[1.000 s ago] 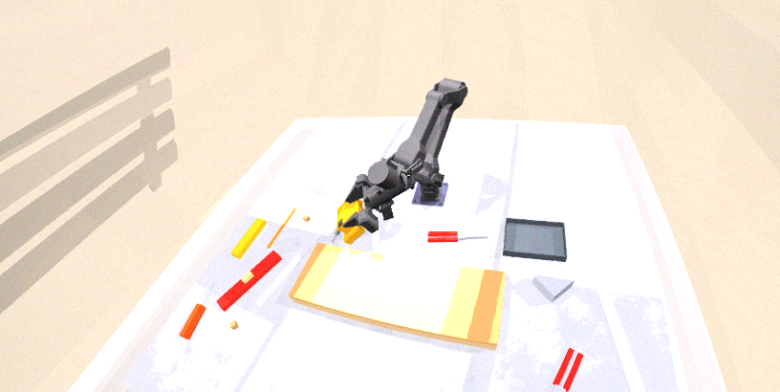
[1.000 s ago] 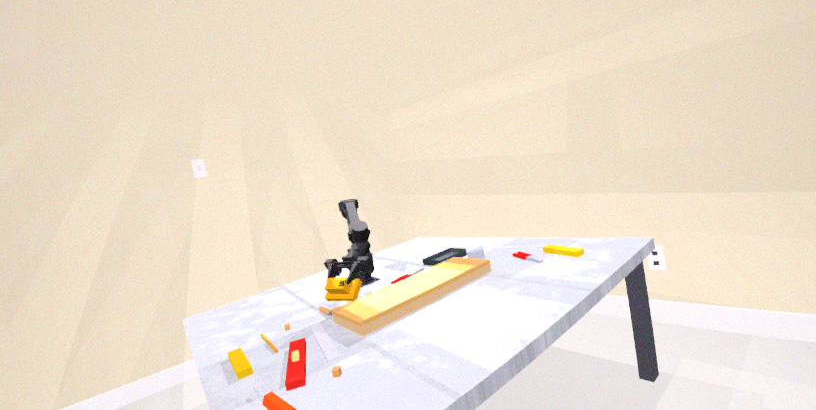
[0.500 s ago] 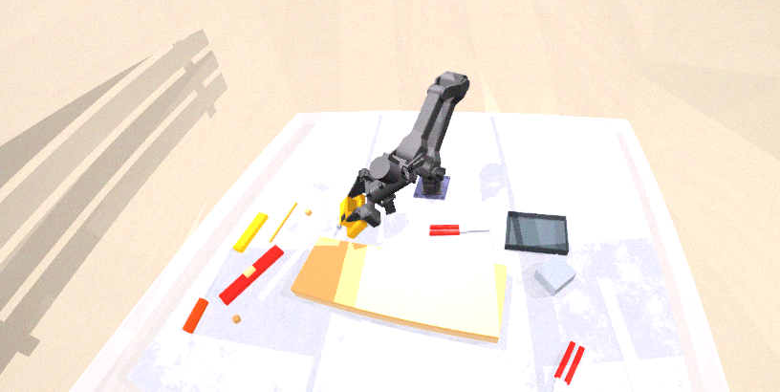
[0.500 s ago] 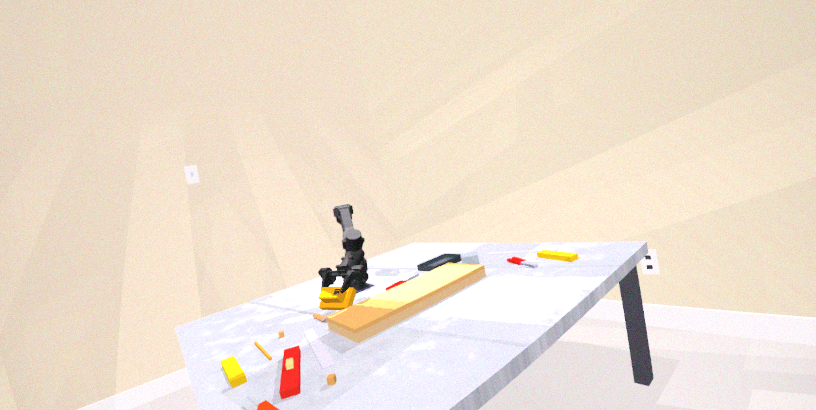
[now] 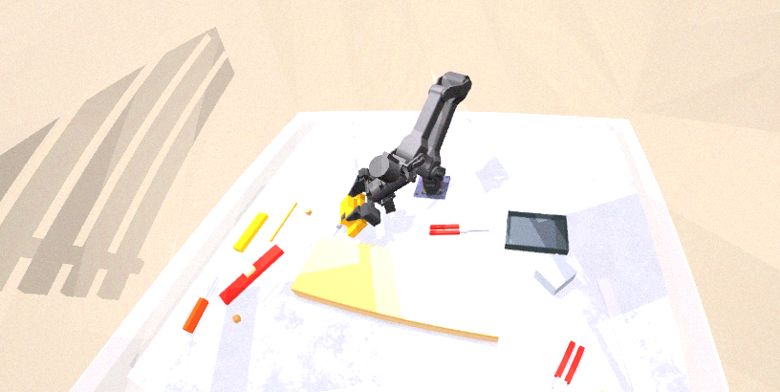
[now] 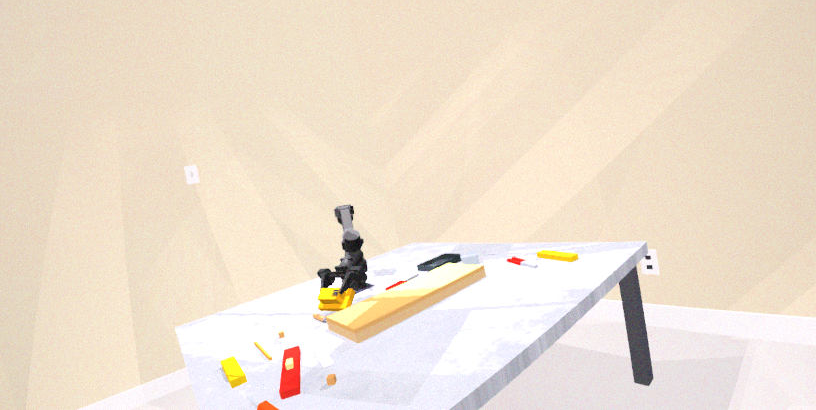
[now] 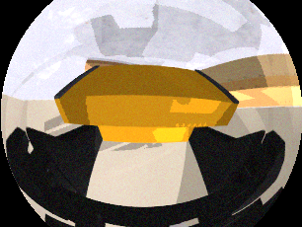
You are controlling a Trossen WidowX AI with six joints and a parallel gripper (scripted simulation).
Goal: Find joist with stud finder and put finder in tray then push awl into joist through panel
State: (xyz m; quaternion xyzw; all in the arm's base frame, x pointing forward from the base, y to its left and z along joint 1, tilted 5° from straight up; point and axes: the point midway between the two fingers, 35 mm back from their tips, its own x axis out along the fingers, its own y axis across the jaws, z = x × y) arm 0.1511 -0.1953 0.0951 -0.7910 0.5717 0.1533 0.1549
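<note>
My gripper tip is now 7 cm above the awl and 4 cm to the left of it. The rest, counted from my gripper tip: square light: 3 cm ahead; stud finder: 1 cm to the left, 1 cm below, 1 cm ahead; thin orange stick: 25 cm to the right, 8 cm below.
</note>
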